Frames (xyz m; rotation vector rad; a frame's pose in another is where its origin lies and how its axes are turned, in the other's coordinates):
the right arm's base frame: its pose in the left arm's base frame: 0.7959 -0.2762 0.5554 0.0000 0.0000 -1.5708
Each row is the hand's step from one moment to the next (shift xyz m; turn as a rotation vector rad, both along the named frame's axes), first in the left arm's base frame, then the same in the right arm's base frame.
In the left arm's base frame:
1: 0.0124 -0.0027 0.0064 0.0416 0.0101 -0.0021
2: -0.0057 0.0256 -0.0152 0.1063 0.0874 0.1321
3: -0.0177 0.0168 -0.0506 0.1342 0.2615 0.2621
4: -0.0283 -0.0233 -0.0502 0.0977 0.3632 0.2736
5: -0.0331 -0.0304 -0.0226 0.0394 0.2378 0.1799
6: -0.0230 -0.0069 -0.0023 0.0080 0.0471 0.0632
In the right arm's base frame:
1: 0.0027 0.0124 0.0064 -0.0101 0.0416 -0.0021
2: -0.0256 -0.0057 -0.0152 -0.0874 0.1063 0.1321
3: -0.0168 -0.0177 -0.0506 -0.2615 0.1342 0.2621
4: 0.0233 -0.0283 -0.0502 -0.3632 0.0977 0.2736
5: 0.0304 -0.0331 -0.0226 -0.2378 0.0394 0.1799
6: 0.0069 -0.0230 -0.0023 -0.0471 0.0080 0.0632

